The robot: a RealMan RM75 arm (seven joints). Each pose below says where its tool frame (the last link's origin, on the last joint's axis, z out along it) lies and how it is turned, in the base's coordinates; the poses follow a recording.
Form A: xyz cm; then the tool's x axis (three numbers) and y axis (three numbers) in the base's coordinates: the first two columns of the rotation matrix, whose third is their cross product.
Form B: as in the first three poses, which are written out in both.
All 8 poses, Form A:
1: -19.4 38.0 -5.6 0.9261 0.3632 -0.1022 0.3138 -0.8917 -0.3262
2: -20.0 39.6 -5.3 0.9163 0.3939 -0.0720 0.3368 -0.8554 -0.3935
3: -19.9 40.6 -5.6 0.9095 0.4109 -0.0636 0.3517 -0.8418 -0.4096
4: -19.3 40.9 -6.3 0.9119 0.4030 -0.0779 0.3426 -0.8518 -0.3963
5: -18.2 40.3 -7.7 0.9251 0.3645 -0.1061 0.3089 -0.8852 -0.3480
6: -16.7 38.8 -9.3 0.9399 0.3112 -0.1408 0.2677 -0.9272 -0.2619
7: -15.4 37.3 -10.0 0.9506 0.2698 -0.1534 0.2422 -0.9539 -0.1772
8: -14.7 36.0 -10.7 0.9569 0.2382 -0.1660 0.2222 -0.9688 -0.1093
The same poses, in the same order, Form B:
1: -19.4 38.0 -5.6 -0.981 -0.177 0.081 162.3
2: -20.0 39.6 -5.3 -0.978 -0.194 0.077 158.1
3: -19.9 40.6 -5.6 -0.976 -0.203 0.076 157.1
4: -19.3 40.9 -6.3 -0.977 -0.198 0.081 158.0
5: -18.2 40.3 -7.7 -0.981 -0.176 0.086 161.0
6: -16.7 38.8 -9.3 -0.985 -0.149 0.091 166.2
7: -15.4 37.3 -10.0 -0.987 -0.130 0.089 171.0
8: -14.7 36.0 -10.7 -0.989 -0.117 0.089 174.9
